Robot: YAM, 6 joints.
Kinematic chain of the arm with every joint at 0, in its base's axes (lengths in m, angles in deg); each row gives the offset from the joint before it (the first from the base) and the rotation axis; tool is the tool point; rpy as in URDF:
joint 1: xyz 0 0 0.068 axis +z
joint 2: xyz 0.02 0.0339 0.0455 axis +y
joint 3: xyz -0.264 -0.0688 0 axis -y
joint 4: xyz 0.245 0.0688 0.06 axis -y
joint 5: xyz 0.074 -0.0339 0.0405 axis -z
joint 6: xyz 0.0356 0 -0.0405 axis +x
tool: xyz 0 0 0 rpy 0 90 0
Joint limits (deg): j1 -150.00..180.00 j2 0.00..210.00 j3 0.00..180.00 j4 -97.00..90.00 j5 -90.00..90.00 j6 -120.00..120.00
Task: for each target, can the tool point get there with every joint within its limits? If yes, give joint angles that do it. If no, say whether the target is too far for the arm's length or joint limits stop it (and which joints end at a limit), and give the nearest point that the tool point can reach.
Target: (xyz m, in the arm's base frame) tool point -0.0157 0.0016 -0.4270
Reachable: no: joint limits stop it (at a limit: joint 2) | nearest point -0.0691 0.0070 -0.3329 | short by 0.108 m
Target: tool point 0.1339 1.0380 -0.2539
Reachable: no: too far | nearest point 0.0779 0.6042 -0.0974 | short by 0.465 m
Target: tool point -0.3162 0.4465 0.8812
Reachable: no: too far | nearest point -0.2163 0.3054 0.6294 | short by 0.305 m
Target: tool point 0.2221 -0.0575 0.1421
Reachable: yes | joints -22.69 82.58 30.64 -9.03 -66.18 39.48
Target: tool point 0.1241 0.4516 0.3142
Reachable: yes | joints 74.02 110.03 86.75 20.31 -8.10 -7.58
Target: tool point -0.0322 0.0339 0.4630
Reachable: yes | joints -15.19 33.14 93.64 -82.57 -43.08 -88.07
